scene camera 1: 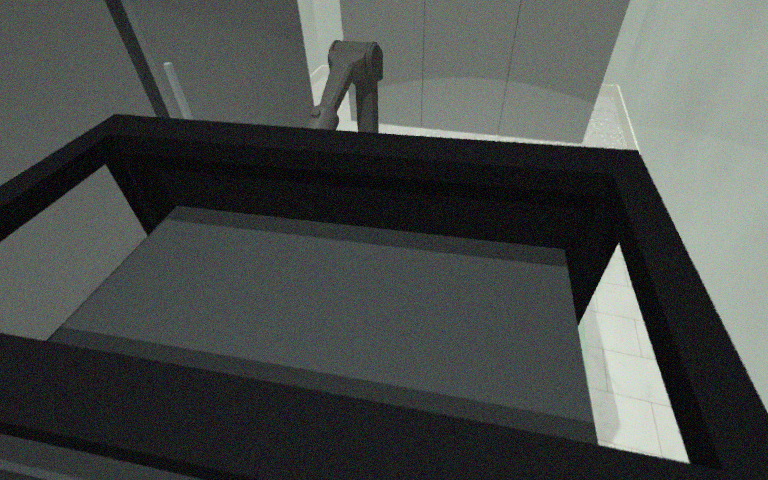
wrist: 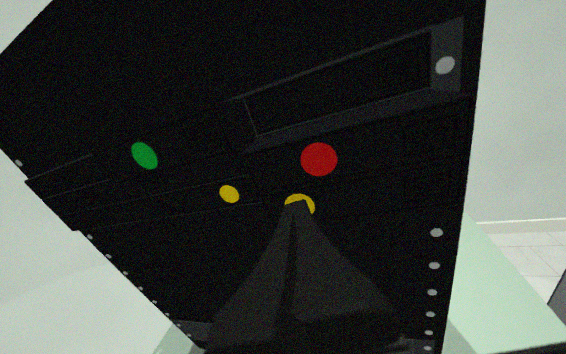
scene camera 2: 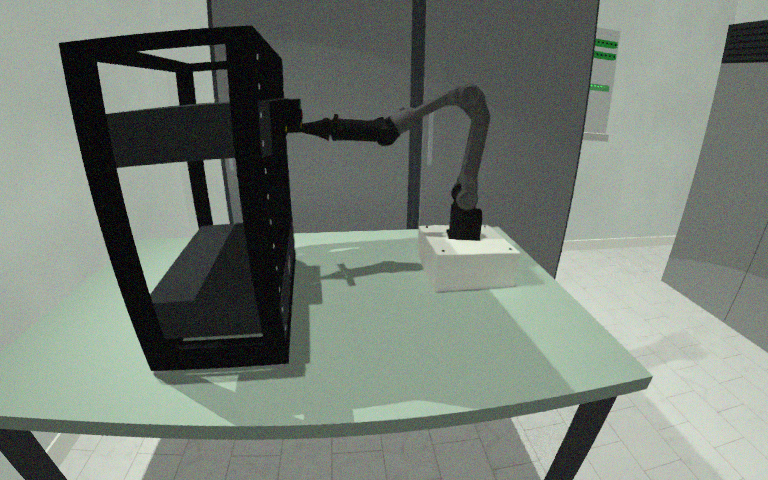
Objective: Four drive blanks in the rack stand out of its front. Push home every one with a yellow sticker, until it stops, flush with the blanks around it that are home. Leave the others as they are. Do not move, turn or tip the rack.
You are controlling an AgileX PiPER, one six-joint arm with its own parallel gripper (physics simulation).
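Note:
The black rack (scene camera 1: 368, 147) (scene camera 2: 247, 169) (wrist: 452, 200) stands upright on the table. In the wrist view its front shows a red sticker (wrist: 319, 159), a green sticker (wrist: 144, 155) to the left, a small yellow sticker (wrist: 229, 194), and a second yellow sticker (wrist: 298, 197) below the red one. Dark blanks (scene camera 2: 291, 113) stand out of the upper front in scene camera 2; their edges are hard to tell. My gripper (scene camera 2: 303, 126) (wrist: 299, 213) is shut, its tips overlapping the lower part of the second yellow sticker in the wrist view. Whether they touch is unclear. The gripper is hidden in scene camera 1.
The arm's white base block (scene camera 2: 475, 271) stands on the green table (scene camera 2: 396, 350) to the right of the rack. A grey box-shaped unit (scene camera 1: 339, 305) (scene camera 2: 169, 135) fills the rack's upper part behind the front. Another dark unit (scene camera 2: 186, 266) lies low in the rack.

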